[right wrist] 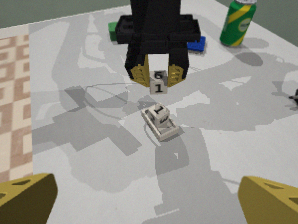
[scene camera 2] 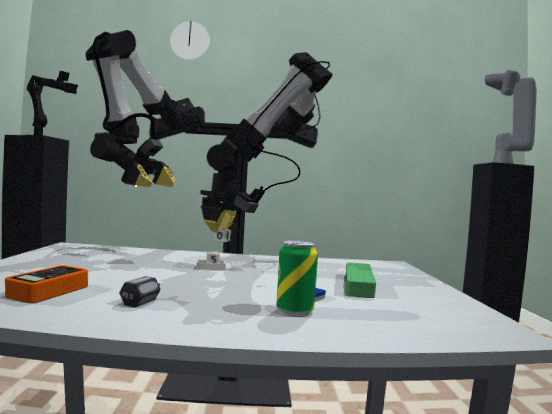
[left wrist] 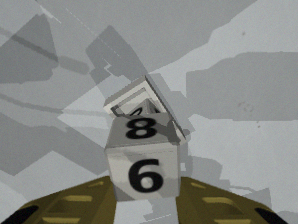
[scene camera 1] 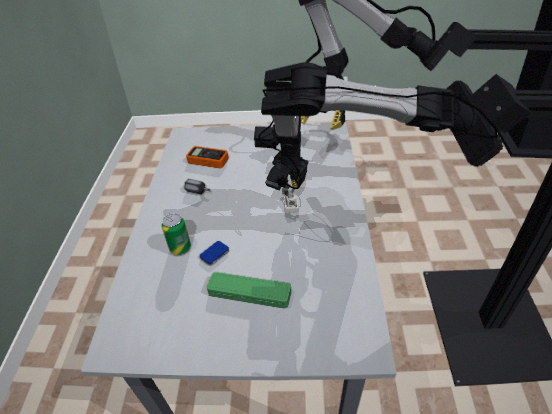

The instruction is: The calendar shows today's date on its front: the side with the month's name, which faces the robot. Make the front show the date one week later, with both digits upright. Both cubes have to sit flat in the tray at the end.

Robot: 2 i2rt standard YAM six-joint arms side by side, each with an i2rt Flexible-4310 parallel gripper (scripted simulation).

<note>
The pictures show: my left gripper, my right gripper, a green box, a pale calendar tray and a dark grey object.
My left gripper also shows in the right wrist view and in the left wrist view. My right gripper is seen too in the right wrist view.
</note>
